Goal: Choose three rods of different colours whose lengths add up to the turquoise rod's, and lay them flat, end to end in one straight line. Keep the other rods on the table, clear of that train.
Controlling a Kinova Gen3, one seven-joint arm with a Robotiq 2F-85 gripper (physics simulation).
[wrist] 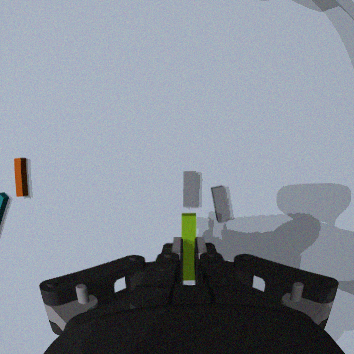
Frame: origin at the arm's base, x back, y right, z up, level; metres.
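Where they show: gripper, fingertip midpoint: (188, 248).
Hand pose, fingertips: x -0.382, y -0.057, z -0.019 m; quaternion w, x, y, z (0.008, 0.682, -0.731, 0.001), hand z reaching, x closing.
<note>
Each offset is from my fingertips to the centre of the thing. "pt": to the spot under its first point. Level surfaces: height alone.
My gripper (188, 248) is shut on a lime green rod {dx +0.002, dy +0.000, dz +0.003 m} (188, 227) at the lower middle of the wrist view. The rod points straight away from the gripper's body, and its far end sticks out past the fingertips. An orange rod {dx +0.065, dy +0.170, dz -0.033 m} (21, 177) lies flat on the table at the left. Part of the turquoise rod {pt dx +0.036, dy +0.204, dz -0.031 m} (2, 204) shows at the left edge, close below the orange one; the rest is cut off. Two grey rods lie beyond the fingers: one {dx +0.042, dy -0.004, dz -0.033 m} (191, 189) in line with the held rod, the other {dx +0.027, dy -0.030, dz -0.033 m} (222, 204) to its right, slightly turned.
The two grey rods lie side by side with a small gap between them, close to the far end of the held rod. The shadows of the arm and gripper fall on the table {dz -0.038 m} (110, 100) at the right and upper right.
</note>
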